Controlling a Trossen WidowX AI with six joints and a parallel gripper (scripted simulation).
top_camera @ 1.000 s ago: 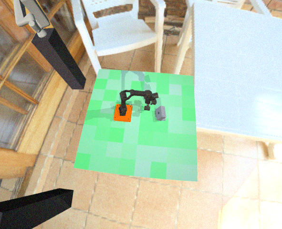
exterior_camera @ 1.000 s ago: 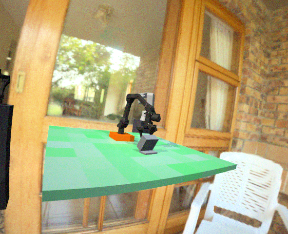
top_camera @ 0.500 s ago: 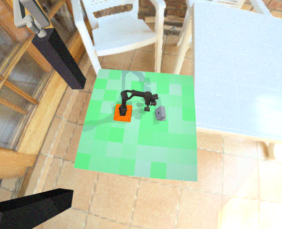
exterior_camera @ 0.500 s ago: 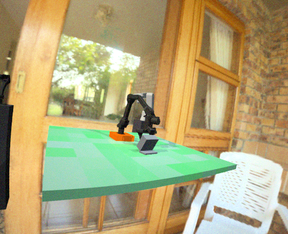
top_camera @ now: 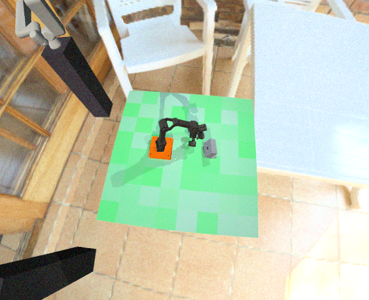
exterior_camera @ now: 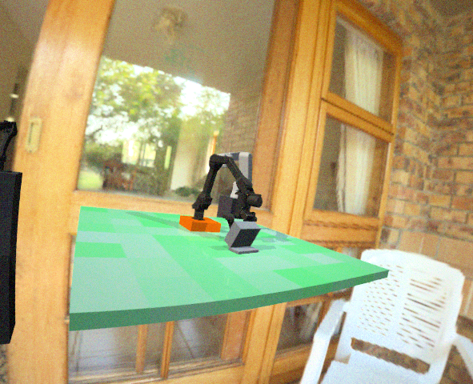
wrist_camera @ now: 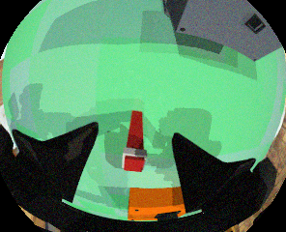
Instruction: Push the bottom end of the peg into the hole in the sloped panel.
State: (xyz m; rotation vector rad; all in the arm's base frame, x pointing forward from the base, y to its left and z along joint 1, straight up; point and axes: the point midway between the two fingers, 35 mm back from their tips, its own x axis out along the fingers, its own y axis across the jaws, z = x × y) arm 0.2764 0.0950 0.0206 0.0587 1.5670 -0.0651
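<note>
Right now the sloped panel is 15 cm ahead of my gripper tip, 9 cm to the right of it and 3 cm above it. Round my gripper tip: red peg: 2 cm above.
</note>
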